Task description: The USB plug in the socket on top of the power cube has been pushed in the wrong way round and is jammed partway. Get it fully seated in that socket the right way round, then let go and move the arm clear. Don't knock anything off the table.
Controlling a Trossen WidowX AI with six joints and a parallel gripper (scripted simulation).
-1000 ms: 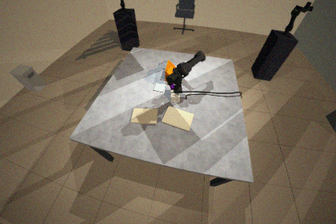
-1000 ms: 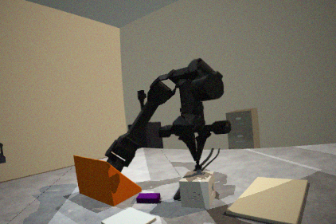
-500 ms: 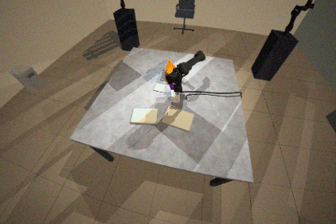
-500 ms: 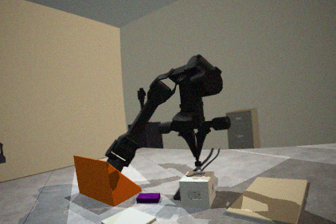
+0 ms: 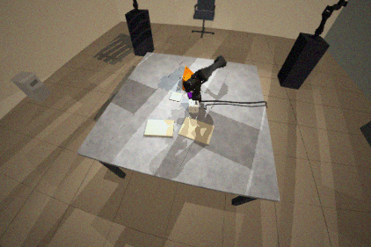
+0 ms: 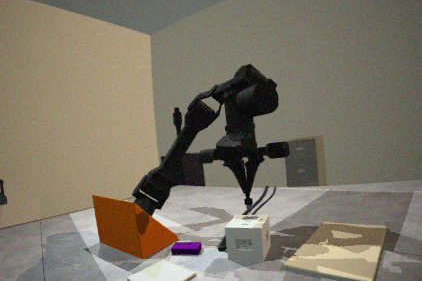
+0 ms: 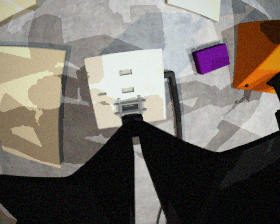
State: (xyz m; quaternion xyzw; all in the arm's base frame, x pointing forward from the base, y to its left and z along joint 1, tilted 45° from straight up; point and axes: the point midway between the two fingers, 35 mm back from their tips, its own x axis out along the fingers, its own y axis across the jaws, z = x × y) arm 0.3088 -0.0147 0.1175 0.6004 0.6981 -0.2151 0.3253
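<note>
The usb plug is 20 mm below my gripper tip. From my gripper tip the other things lie so: purple block (140 mm behind, 130 mm below, 60 mm to the right); then socket (70 mm below, 10 mm to the left); then pale card (180 mm to the right, 130 mm below, 100 mm behind).
</note>
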